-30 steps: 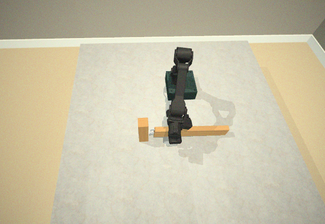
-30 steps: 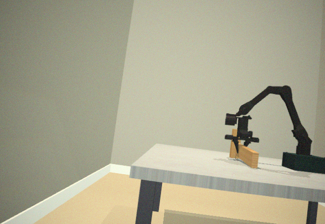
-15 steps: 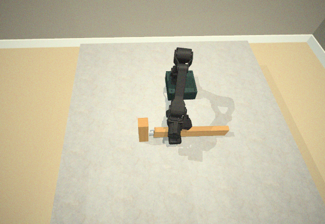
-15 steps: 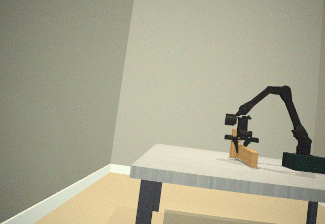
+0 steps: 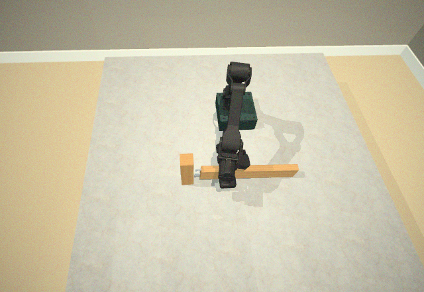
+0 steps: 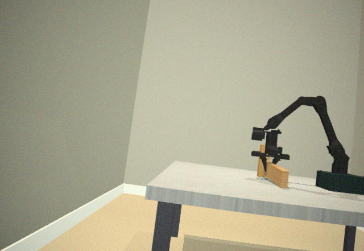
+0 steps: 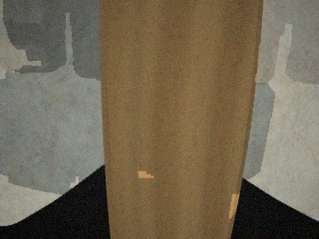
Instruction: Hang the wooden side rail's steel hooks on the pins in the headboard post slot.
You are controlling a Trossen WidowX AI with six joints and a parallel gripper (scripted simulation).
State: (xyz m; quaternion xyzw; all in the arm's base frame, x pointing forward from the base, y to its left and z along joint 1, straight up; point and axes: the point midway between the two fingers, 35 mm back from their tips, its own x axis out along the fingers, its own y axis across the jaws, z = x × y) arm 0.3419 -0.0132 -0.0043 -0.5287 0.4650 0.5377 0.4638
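Right now the headboard post is 150 mm to the right of my gripper tip, 40 mm above it and 20 mm ahead of it.
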